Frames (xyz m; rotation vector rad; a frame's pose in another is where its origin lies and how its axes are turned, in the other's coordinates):
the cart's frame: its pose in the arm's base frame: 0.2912 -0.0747 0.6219 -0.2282 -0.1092 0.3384
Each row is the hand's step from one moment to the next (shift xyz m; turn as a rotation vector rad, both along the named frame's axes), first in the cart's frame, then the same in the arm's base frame.
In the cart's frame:
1: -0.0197 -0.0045 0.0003 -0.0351 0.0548 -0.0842
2: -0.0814 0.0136 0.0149 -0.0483 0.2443 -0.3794
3: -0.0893 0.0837 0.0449 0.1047 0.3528 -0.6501
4: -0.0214 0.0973 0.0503 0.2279 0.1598 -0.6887
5: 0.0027 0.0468 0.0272 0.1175 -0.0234 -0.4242
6: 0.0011 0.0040 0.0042 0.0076 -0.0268 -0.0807
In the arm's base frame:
1: -0.0171 -0.0108 0.0000 -0.0381 0.0212 -0.0971
2: -0.0828 -0.0122 0.0056 -0.0679 0.1307 -0.4293
3: -0.1167 0.0555 0.0174 0.0803 0.2274 -0.7070
4: -0.0581 0.0922 0.0239 0.2624 0.0843 -0.6898
5: -0.0162 0.0494 0.0153 0.1787 -0.0677 -0.3972
6: -0.0008 0.0049 0.0032 0.0272 -0.0384 -0.0712

